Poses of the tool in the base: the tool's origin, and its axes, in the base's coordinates. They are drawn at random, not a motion.
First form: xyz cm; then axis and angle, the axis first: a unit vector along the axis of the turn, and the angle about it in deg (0 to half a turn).
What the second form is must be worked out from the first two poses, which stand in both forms.
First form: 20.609, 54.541, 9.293, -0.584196, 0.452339, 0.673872, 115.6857
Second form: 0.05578, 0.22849, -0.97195, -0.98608, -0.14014, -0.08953, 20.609, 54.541, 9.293
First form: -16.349, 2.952, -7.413, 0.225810, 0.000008, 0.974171, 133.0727
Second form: -0.59711, 0.71162, 0.37020, -0.71162, -0.68293, 0.16496, -16.349, 2.952, -7.413
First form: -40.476, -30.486, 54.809, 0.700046, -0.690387, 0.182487, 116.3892
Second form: 0.26342, -0.53464, 0.80298, -0.86159, 0.24402, 0.44511, -40.476, -30.486, 54.809
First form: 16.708, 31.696, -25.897, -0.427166, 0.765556, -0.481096, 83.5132
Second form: 0.27483, -0.76809, -0.57836, 0.18794, 0.63284, -0.75113, 16.708, 31.696, -25.897
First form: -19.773, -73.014, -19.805, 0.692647, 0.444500, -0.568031, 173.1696
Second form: -0.03679, 0.54602, -0.83696, 0.68113, -0.59914, -0.42081, -19.773, -73.014, -19.805
